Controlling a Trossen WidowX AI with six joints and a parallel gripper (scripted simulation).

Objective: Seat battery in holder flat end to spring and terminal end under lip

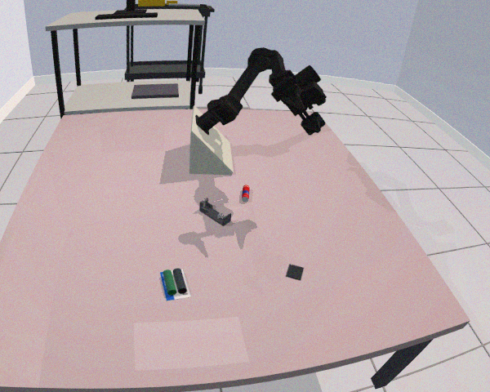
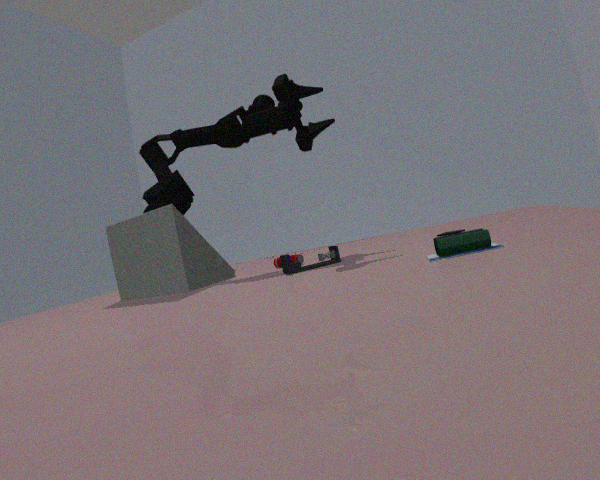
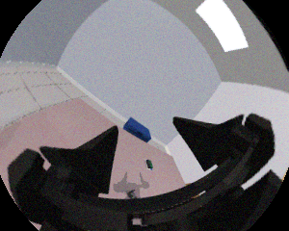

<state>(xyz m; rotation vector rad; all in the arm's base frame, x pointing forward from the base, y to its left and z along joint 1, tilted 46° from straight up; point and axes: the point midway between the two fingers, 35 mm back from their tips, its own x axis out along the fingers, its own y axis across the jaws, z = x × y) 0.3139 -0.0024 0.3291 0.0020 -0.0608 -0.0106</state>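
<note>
Right now the battery is 32 cm below my gripper tip, 13 cm behind it and 11 cm to the right of it. The rest, counted from my gripper tip: small dark square 33 cm below, 20 cm ahead, 4 cm to the right.
</note>
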